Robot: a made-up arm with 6 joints. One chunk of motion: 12 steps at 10 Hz.
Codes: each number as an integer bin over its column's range. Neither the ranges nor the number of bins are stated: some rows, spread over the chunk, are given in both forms.
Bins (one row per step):
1: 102 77 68 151 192 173
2: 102 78 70 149 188 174
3: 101 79 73 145 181 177
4: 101 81 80 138 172 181
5: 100 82 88 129 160 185
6: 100 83 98 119 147 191
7: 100 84 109 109 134 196
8: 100 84 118 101 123 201
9: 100 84 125 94 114 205
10: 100 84 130 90 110 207
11: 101 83 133 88 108 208
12: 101 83 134 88 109 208
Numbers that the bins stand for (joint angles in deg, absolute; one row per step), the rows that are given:
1: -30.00 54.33 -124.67 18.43 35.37 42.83
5: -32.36 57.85 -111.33 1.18 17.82 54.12
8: -32.36 59.26 -91.33 -20.78 -2.47 69.18
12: -31.18 58.56 -80.67 -30.98 -10.14 75.77
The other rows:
2: -30.00 55.03 -123.33 16.86 33.17 43.77
3: -31.18 55.74 -121.33 13.72 29.33 46.59
4: -31.18 57.15 -116.67 8.23 24.40 50.36
6: -32.36 58.56 -104.67 -6.67 10.69 59.77
7: -32.36 59.26 -97.33 -14.51 3.56 64.48
9: -32.36 59.26 -86.67 -26.27 -7.40 72.95
10: -32.36 59.26 -83.33 -29.41 -9.60 74.83
11: -31.18 58.56 -81.33 -30.98 -10.69 75.77

